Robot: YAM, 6 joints.
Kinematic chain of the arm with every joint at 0, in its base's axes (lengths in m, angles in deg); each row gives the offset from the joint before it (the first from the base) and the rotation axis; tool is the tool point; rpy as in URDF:
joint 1: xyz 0 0 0.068 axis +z
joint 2: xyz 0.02 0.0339 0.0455 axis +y
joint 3: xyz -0.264 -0.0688 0 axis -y
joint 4: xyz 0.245 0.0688 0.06 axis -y
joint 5: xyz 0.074 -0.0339 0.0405 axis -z
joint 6: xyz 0.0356 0 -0.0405 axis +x
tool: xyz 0 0 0 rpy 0 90 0
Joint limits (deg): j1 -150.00..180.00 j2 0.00..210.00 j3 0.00..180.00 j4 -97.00..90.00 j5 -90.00..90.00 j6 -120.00..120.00
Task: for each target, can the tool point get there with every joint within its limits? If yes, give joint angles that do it. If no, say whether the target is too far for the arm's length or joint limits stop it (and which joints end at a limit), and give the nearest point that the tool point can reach.
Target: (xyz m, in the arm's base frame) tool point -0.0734 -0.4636 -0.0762
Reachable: yes | joints -94.84 161.71 94.31 12.01 73.12 -46.69
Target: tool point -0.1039 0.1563 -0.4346
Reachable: no: joint limits stop it (at a limit: joint 2) | nearest point -0.1086 0.1634 -0.3765 | short by 0.059 m
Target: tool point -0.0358 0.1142 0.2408
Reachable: yes | joints 119.12 38.50 35.23 -52.84 43.09 -57.87
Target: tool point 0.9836 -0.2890 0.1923
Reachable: no: too far | nearest point 0.6178 -0.1815 0.1624 | short by 0.382 m
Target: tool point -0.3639 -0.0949 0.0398
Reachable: no: joint limits stop it (at a limit: joint 1) | nearest point -0.3639 -0.0356 0.0398 | short by 0.059 m
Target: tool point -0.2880 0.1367 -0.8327
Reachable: no: too far | nearest point -0.2527 0.1199 -0.3790 | short by 0.455 m
